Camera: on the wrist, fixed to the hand. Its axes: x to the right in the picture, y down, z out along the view.
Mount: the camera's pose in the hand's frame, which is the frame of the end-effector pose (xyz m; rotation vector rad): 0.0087 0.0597 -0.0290 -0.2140 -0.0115 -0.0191
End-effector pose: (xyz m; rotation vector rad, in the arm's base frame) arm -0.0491 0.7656 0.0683 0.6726 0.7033 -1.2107
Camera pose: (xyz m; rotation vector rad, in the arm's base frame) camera 0.0072 0.7962 0.0488 0.4816 0.8180 -1.1366
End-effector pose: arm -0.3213 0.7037 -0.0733 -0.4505 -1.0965 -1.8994
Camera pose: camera -0.2737 0.6614 -0.0526 -0.5725 -0.9110 -2.0427
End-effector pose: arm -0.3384 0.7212 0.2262 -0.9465 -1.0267 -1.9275
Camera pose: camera -0.2988 0.6694 0.2414 -1.0701 -0.8501 -2.0802
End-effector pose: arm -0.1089 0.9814 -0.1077 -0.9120 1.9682 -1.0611
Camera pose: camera -0.1520 1.0097 -0.1503 -1.0495 2.0958 -0.8646
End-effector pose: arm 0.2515 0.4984 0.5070 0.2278 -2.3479 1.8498
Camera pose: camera 0.2312 0.5401 0.4588 0.2351 -2.5173 1.5765
